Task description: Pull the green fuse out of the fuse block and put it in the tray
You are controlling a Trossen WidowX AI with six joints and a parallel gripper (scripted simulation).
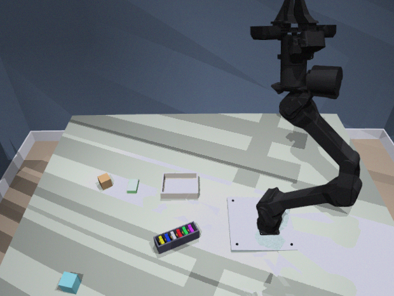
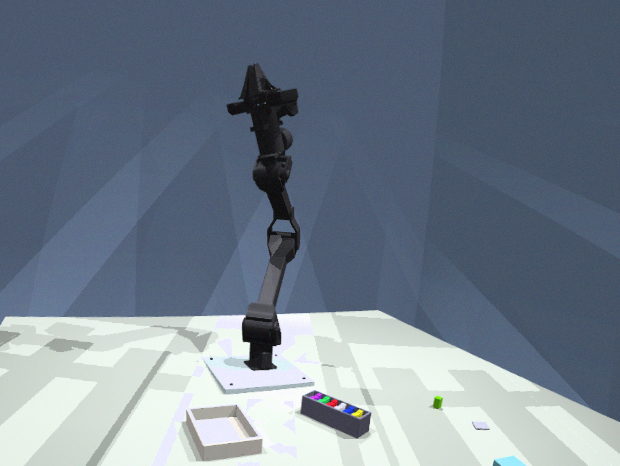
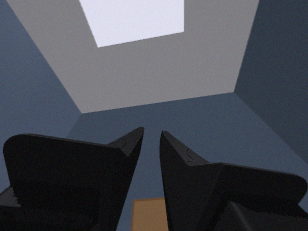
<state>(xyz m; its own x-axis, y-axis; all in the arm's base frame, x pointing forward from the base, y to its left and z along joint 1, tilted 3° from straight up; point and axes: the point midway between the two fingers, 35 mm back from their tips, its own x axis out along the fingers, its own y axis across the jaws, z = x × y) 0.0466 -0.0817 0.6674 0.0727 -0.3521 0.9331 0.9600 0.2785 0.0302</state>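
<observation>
My gripper tip is 25 cm short of the green fuse, 11 cm to the right of it and 68 cm above it. From my gripper tip the other things lie so: brown cube: 55 cm ahead, 13 cm to the right, 69 cm below; flat green block: 44 cm ahead, 12 cm to the right, 70 cm below; tray: 27 cm ahead, 11 cm to the right, 71 cm below.
</observation>
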